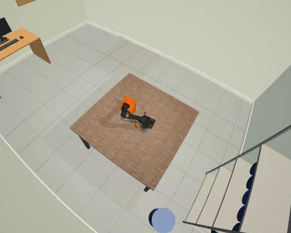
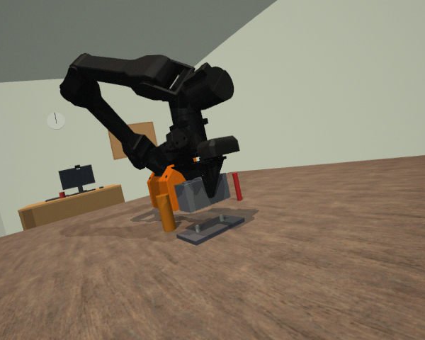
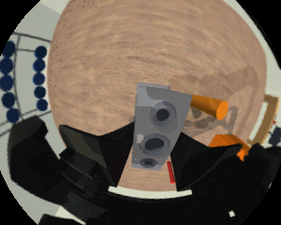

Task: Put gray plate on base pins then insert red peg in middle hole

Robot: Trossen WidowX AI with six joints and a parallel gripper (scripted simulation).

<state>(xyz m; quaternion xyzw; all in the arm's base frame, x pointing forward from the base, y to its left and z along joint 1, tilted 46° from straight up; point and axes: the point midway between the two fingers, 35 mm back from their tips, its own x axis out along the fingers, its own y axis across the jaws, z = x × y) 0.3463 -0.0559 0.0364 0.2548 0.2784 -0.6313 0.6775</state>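
The flat base is 60 mm below my gripper tip. From my gripper tip the other things lie so: red peg 120 mm behind, 180 mm to the left, 30 mm below; then gray plate 20 mm above; then orange cylinder 100 mm behind, 50 mm to the right, 30 mm below.
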